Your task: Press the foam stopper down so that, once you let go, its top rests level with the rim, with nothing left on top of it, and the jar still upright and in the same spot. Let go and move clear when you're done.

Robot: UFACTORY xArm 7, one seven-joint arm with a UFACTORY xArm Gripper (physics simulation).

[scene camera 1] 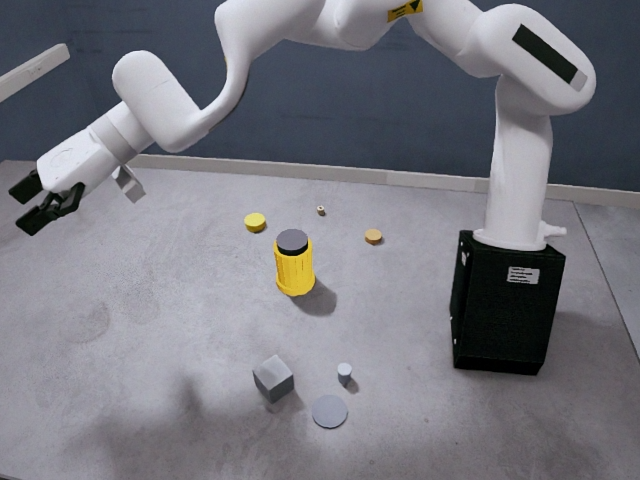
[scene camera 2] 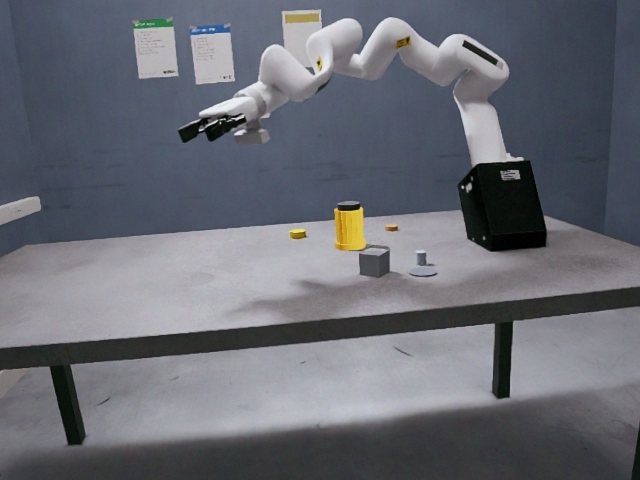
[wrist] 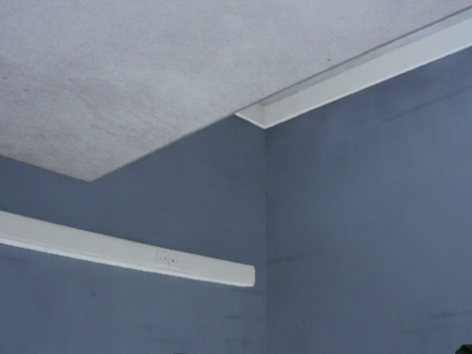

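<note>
A yellow ribbed jar [scene camera 1: 295, 271] [scene camera 2: 349, 229] stands upright on the table. The dark grey round stopper [scene camera 1: 292, 241] [scene camera 2: 348, 205] sits in its mouth, with its top and a band of its side showing above the rim. Nothing lies on the stopper. My gripper [scene camera 1: 23, 207] [scene camera 2: 199, 134] is open and empty, high above the table and far to the left of the jar. The jar and stopper do not show in the wrist view.
A grey cube [scene camera 1: 273, 378] [scene camera 2: 374, 262], a small grey cylinder [scene camera 1: 344, 373] [scene camera 2: 421, 257] and a flat grey disc [scene camera 1: 329, 411] [scene camera 2: 422, 271] are in front of the jar. A yellow disc [scene camera 1: 254, 222] [scene camera 2: 297, 234], an orange disc [scene camera 1: 373, 236] [scene camera 2: 391, 227] and a small tan piece [scene camera 1: 321, 210] lie behind.
</note>
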